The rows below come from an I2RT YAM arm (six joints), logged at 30 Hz.
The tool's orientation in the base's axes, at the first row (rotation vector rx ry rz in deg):
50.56 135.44 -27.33
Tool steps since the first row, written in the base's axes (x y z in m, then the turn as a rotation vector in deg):
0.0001 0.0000 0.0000 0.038 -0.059 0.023
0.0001 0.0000 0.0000 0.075 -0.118 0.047
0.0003 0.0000 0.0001 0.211 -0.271 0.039
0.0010 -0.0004 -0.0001 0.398 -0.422 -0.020
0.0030 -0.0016 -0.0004 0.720 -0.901 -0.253
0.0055 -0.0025 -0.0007 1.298 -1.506 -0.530
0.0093 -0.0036 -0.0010 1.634 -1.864 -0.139
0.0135 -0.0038 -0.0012 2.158 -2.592 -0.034
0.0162 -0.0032 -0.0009 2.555 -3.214 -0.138
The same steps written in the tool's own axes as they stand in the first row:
-0.0001 0.0001 0.0000 -0.066 -0.019 0.026
-0.0001 0.0001 0.0000 -0.132 -0.040 0.051
-0.0002 0.0002 0.0000 -0.286 -0.056 0.186
-0.0008 0.0004 0.0007 -0.439 -0.029 0.379
-0.0024 0.0009 0.0023 -0.726 -0.124 0.923
-0.0042 0.0020 0.0039 -1.206 -0.129 1.662
-0.0069 0.0039 0.0061 -1.829 -0.207 1.666
-0.0095 0.0066 0.0080 -2.570 -0.386 2.150
-0.0111 0.0089 0.0085 -3.052 -0.549 2.694

